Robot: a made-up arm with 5 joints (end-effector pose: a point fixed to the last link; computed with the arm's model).
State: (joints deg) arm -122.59 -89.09 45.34 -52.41 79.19
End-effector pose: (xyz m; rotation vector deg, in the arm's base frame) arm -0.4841 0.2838 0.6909 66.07 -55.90 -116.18
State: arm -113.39 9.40 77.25 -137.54 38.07
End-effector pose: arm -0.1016 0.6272 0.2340 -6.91 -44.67 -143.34
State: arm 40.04 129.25 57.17 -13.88 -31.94
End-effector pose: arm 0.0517 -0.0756 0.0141 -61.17 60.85 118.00
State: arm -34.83 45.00 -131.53 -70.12 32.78
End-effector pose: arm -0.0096 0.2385 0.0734 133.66 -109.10 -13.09
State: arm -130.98 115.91 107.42 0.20 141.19
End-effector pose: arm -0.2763 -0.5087 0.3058 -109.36 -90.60 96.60
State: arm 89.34 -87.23 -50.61 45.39 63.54
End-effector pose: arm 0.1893 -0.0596 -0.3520 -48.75 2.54 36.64
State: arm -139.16 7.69 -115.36 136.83 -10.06
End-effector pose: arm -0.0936 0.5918 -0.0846 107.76 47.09 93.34
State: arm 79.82 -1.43 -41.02 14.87 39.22
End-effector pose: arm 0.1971 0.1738 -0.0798 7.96 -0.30 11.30
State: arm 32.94 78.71 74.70 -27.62 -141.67
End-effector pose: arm -0.0121 -0.3099 -0.1049 84.16 -109.95 29.22
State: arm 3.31 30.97 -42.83 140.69 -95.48
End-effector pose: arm -0.1158 0.6612 0.1630 -140.02 -13.65 68.56
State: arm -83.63 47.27 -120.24 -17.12 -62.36
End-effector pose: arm -0.3208 -0.1211 0.1911 1.67 -120.94 71.63
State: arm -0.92 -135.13 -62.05 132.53 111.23
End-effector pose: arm 0.4706 -0.5717 0.4384 -28.34 -63.49 36.48
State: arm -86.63 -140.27 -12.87 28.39 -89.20
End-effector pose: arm -0.0882 -0.5607 0.4015 110.71 0.19 -19.12
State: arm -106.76 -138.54 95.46 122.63 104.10
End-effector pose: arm 0.0201 -0.1268 1.0554 -73.67 67.15 10.45
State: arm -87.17 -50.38 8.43 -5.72 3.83
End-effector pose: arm -0.1337 0.0946 0.6300 43.04 -75.05 -42.92
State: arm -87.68 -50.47 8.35 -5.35 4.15
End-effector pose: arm -0.1379 0.0943 0.6291 42.99 -75.97 -42.71
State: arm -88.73 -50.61 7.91 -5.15 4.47
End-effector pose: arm -0.1477 0.0948 0.6262 43.27 -77.64 -42.67
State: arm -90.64 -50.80 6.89 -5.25 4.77
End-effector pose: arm -0.1662 0.0966 0.6196 44.08 -80.50 -42.91
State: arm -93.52 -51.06 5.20 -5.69 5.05
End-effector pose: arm -0.1938 0.1001 0.6077 45.56 -84.69 -43.47
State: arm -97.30 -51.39 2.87 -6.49 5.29
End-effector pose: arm -0.2287 0.1053 0.5893 47.79 -90.05 -44.35
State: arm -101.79 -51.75 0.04 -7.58 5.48
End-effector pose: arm -0.2677 0.1120 0.5640 50.76 -96.28 -45.43
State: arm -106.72 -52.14 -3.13 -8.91 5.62
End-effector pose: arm -0.3067 0.1202 0.5324 54.43 -102.95 -46.63
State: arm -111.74 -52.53 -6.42 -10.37 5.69
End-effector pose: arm -0.3421 0.1290 0.4970 58.63 -109.56 -47.80
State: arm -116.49 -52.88 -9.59 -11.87 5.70
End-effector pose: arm -0.3712 0.1381 0.4608 63.07 -115.61 -48.83
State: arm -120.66 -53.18 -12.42 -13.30 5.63
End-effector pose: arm -0.3931 0.1464 0.4275 67.41 -120.72 -49.62
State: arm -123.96 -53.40 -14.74 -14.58 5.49
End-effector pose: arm -0.4079 0.1536 0.4003 71.22 -124.59 -50.17
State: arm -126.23 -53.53 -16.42 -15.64 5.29
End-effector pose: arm -0.4167 0.1590 0.3810 74.18 -127.11 -50.50
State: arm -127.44 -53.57 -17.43 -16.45 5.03
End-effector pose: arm -0.4207 0.1625 0.3703 76.09 -128.30 -50.66
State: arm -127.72 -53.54 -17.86 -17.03 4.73
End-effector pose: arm -0.4213 0.1643 0.3672 77.01 -128.39 -50.73
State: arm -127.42 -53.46 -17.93 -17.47 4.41
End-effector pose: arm -0.4197 0.1651 0.3687 77.28 -127.80 -50.76
